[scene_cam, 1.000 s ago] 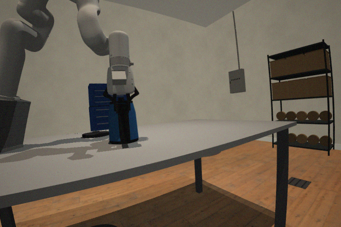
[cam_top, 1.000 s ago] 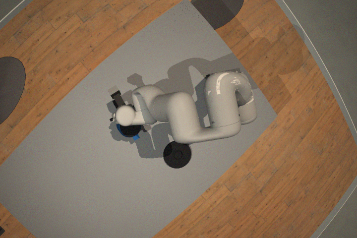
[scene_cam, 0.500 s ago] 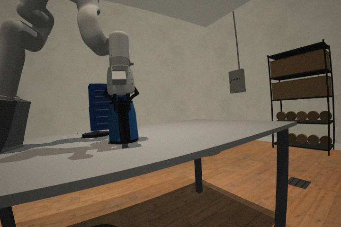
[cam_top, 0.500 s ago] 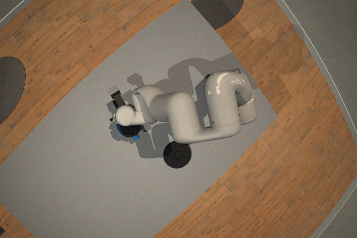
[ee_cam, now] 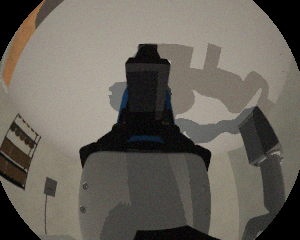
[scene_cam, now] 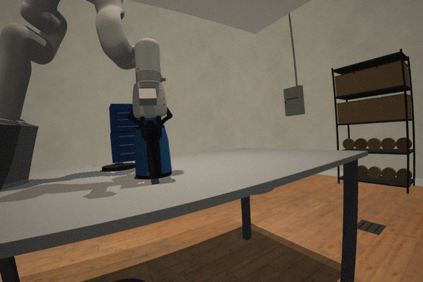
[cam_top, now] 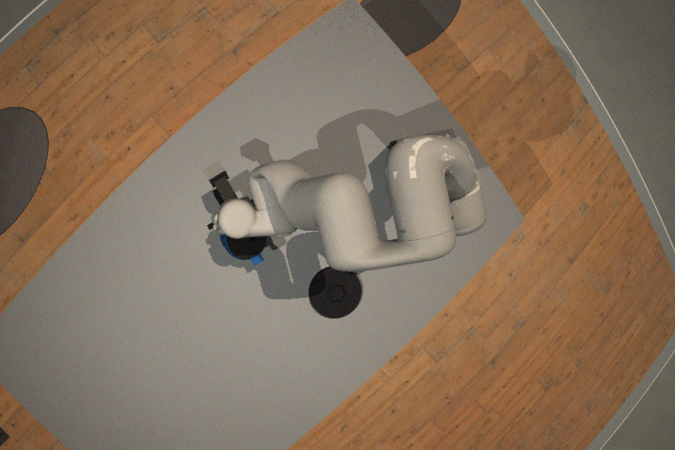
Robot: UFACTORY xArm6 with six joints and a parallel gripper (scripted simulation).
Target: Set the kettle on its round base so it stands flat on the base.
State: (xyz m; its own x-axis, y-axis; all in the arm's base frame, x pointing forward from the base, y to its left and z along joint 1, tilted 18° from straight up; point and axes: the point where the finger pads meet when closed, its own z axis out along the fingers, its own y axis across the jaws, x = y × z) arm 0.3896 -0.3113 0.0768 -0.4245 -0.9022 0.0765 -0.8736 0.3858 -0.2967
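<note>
Now: hand 50 mm above the blue kettle, 30 mm to the right of it and 20 mm short of it. Also, from my hand: round black base (370 mm to the left, 130 mm below, 20 mm ahead).
</note>
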